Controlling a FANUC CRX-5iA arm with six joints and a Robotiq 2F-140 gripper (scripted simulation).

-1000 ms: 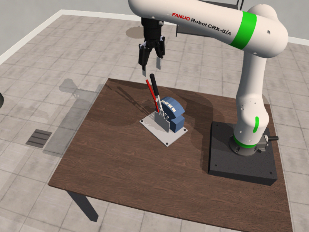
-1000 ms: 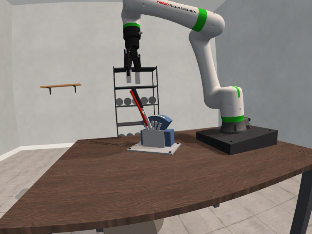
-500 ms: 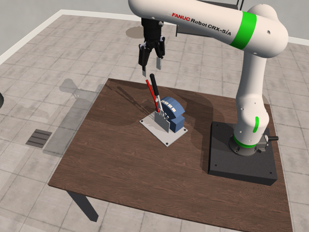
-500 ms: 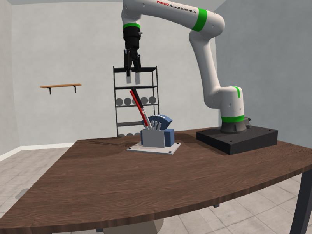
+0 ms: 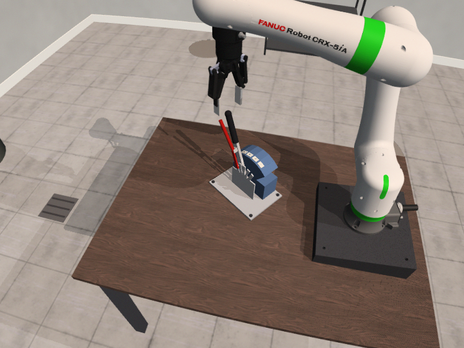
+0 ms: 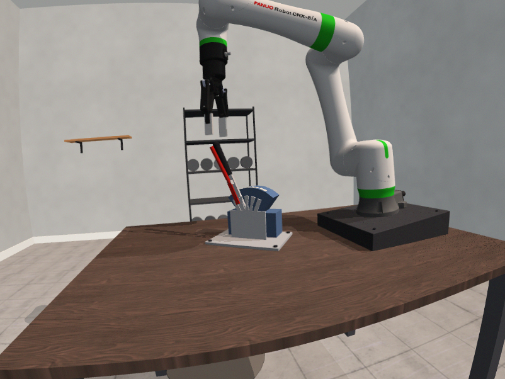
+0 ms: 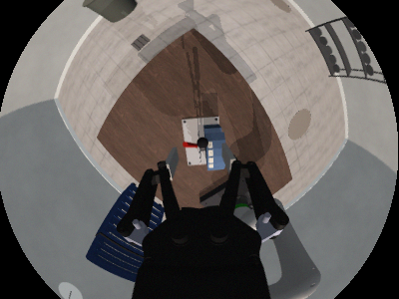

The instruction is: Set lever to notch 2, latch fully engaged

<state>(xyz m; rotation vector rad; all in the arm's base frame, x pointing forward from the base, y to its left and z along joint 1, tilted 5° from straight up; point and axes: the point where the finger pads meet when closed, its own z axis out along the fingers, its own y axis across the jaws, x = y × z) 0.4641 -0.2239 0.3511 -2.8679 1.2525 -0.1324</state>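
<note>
My hand is 180 mm above the red bar, 40 mm to the right of it and 20 mm past it.
</note>
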